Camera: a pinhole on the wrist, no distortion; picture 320 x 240 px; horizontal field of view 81.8 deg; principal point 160.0 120.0 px. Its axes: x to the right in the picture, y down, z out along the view. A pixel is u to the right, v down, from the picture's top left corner.
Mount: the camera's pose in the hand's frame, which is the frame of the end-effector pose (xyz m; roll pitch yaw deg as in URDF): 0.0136 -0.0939 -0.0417 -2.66 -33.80 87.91
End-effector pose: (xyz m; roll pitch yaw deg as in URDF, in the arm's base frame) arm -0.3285 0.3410 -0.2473 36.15 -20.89 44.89
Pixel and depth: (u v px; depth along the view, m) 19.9 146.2 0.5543
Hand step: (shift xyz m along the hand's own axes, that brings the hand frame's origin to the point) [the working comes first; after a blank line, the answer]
In the camera's frame: -0.4204 0.0786 0.5543

-0.1145 -0.7450 0.1815
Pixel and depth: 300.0 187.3 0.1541
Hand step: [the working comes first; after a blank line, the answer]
In the camera's frame: 0.1168 0.0561 0.1541

-0.0491 -0.0787 0.1490
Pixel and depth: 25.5 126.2 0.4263
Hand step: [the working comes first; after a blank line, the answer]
In the camera's frame: -0.3104 0.0143 0.4263

-0.0385 -0.5868 0.1389
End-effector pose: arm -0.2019 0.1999 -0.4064 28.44 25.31 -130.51
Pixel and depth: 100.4 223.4 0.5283
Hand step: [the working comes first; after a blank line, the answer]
In the camera's frame: -0.1705 0.2957 0.5283

-0.3217 -0.5095 0.2906
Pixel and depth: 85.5 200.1 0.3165
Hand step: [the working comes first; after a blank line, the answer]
In the camera's frame: -0.1277 0.1373 0.3165

-0.1482 -0.3666 0.1447
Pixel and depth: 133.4 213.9 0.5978
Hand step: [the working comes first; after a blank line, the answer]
In the camera's frame: -0.0861 0.3039 0.5978

-0.3319 -0.4774 0.3949
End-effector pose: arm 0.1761 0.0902 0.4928 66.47 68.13 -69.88
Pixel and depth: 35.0 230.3 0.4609
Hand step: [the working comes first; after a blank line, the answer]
In the camera's frame: -0.3119 0.2752 0.4609

-0.3011 -0.5910 0.1568
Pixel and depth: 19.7 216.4 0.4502
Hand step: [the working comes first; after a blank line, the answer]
In the camera's frame: -0.3420 0.2350 0.4502

-0.2611 -0.6125 0.1327
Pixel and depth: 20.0 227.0 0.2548
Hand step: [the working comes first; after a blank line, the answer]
In the camera's frame: -0.1931 0.1476 0.2548

-0.1564 -0.3862 0.0567
